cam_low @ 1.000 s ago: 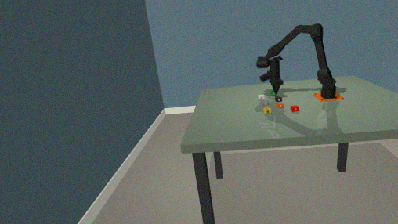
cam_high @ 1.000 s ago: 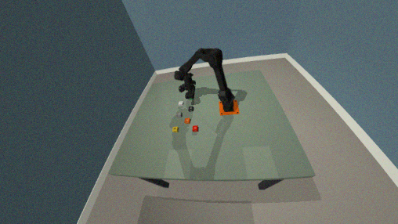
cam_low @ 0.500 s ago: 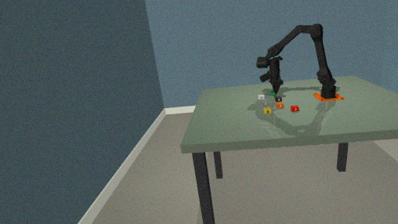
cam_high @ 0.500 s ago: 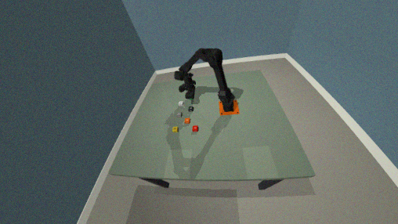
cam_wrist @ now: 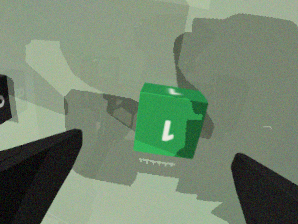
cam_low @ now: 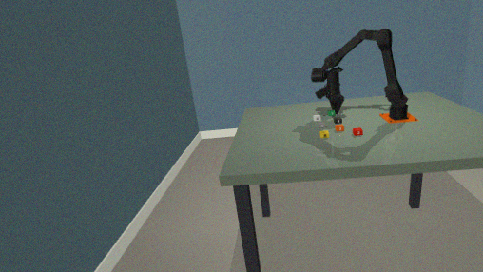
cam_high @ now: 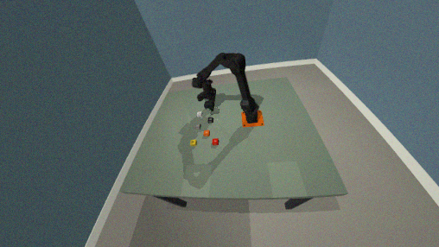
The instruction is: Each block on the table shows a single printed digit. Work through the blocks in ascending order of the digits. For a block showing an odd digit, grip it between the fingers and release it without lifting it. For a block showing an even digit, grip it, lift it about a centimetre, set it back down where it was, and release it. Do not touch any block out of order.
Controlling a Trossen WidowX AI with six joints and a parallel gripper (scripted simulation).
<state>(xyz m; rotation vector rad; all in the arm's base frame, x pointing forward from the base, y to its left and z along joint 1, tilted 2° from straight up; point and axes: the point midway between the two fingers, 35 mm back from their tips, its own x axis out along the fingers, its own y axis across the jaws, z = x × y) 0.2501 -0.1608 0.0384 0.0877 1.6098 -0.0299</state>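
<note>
The green block lies 2 cm ahead of my gripper tip. Round my gripper tip: white block (10 cm ahead, 5 cm to the left); black block (12 cm to the left, 2 cm ahead); grey block (16 cm to the left, 10 cm ahead).
</note>
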